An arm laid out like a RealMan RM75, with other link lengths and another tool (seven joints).
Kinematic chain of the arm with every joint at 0, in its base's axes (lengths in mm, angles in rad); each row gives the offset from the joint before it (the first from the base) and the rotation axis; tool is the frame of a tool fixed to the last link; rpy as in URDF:
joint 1: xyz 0 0 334.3 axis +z
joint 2: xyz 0 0 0 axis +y
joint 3: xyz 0 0 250.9 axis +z
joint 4: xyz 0 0 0 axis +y
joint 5: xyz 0 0 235.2 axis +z
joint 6: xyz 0 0 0 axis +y
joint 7: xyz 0 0 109.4 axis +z
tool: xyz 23 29 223 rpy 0 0.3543 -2.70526
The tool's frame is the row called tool.
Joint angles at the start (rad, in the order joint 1, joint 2, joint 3, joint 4, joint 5, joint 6, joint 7):
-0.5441 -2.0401 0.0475 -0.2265 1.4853 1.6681 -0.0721
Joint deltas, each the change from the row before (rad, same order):
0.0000 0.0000 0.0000 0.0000 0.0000 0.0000 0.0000
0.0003 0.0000 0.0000 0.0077 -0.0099 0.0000 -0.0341
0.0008 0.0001 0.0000 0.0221 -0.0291 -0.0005 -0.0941
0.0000 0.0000 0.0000 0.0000 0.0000 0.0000 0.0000
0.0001 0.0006 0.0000 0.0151 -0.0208 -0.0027 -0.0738
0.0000 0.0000 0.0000 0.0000 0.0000 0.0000 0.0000
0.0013 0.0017 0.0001 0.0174 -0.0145 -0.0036 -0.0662
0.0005 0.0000 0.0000 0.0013 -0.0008 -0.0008 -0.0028
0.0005 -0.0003 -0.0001 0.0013 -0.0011 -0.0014 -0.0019
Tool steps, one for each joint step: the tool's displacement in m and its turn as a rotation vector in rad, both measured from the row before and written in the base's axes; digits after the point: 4 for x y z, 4 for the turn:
0.0000 0.0000 0.0000 0.0000 0.0000 0.0000
-0.0025 0.0015 0.0048 -0.0080 -0.0257 0.0032
-0.0074 0.0041 0.0140 -0.0195 -0.0713 0.0087
0.0000 0.0000 0.0000 0.0000 0.0000 0.0000
-0.0056 0.0031 0.0101 -0.0177 -0.0566 0.0053
0.0000 0.0000 0.0000 0.0000 0.0000 0.0000
-0.0055 0.0026 0.0089 -0.0160 -0.0450 0.0031
-0.0006 0.0002 0.0004 -0.0006 -0.0014 0.0012
-0.0008 0.0003 0.0002 -0.0004 -0.0010 0.0020

